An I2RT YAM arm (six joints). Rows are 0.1 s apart.
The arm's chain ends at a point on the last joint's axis. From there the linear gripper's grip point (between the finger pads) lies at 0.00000 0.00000 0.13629 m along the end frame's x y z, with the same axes.
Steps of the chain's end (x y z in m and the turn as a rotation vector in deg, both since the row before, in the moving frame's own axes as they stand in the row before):
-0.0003 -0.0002 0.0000 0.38 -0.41 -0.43
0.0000 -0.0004 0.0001 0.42 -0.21 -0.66
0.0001 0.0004 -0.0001 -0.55 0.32 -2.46
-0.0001 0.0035 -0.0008 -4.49 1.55 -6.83
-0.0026 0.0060 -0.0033 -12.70 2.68 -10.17
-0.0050 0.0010 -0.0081 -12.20 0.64 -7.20
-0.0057 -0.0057 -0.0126 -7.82 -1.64 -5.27
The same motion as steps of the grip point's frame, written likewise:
-0.0013 -0.0011 0.0000 0.38 -0.41 -0.43
-0.0005 -0.0014 0.0001 0.42 -0.21 -0.66
0.0009 0.0017 -0.0001 -0.55 0.32 -2.46
0.0042 0.0139 -0.0013 -4.49 1.55 -6.83
0.0063 0.0352 -0.0068 -12.70 2.68 -10.17
-0.0017 0.0296 -0.0112 -12.20 0.64 -7.20
-0.0087 0.0130 -0.0139 -7.82 -1.64 -5.27

